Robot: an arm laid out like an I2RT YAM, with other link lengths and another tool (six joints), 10 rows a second.
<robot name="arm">
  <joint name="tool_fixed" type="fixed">
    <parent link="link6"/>
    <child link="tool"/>
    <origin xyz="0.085 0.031 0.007" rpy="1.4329 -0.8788 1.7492"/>
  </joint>
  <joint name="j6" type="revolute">
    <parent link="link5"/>
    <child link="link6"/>
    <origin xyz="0.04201 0 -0.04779"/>
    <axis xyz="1 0 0"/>
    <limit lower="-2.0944" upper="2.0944"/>
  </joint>
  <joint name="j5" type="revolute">
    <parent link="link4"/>
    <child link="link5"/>
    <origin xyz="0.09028 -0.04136 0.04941"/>
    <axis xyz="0 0 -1"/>
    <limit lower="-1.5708" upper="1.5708"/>
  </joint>
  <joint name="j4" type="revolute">
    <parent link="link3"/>
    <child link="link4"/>
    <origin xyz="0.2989 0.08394 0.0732"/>
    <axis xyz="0 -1 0"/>
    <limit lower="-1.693" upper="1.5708"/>
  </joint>
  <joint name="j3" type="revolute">
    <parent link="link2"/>
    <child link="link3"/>
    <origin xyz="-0.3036 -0.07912 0"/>
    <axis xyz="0 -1 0"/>
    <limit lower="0" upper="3.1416"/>
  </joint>
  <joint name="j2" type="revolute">
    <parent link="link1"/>
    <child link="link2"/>
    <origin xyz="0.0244 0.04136 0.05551"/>
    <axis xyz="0 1 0"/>
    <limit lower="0" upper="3.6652"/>
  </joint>
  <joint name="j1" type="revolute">
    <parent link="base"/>
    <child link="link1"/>
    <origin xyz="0 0 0.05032"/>
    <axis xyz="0 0 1"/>
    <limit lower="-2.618" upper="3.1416"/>
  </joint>
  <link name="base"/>
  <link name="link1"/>
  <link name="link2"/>
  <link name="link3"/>
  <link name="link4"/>
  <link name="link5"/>
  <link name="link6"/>
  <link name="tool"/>
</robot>
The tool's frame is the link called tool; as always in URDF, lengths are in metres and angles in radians.
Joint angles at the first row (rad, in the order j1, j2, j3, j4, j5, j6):
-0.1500, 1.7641, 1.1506, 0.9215, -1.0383, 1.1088
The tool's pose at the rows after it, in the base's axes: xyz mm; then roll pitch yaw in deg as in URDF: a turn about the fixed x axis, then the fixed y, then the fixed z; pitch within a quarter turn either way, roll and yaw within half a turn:
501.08, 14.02, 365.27, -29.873, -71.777, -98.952
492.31, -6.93, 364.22, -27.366, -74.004, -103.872
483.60, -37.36, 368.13, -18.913, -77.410, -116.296
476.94, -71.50, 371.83, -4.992, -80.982, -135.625
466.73, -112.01, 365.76, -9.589, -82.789, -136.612
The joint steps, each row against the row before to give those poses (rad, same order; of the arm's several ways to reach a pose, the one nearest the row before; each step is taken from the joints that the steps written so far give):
-0.0629, -0.0153, -0.0415, 0.0664, -0.0384, 0.0433
-0.0508, -0.0398, -0.0215, -0.0689, -0.0185, -0.0735
-0.0721, -0.0491, 0.0046, -0.1378, -0.0138, -0.1318
-0.0766, -0.0430, 0.0275, -0.1886, 0.0106, -0.1641
-0.0890, -0.0185, -0.0044, -0.0864, 0.0062, -0.0571

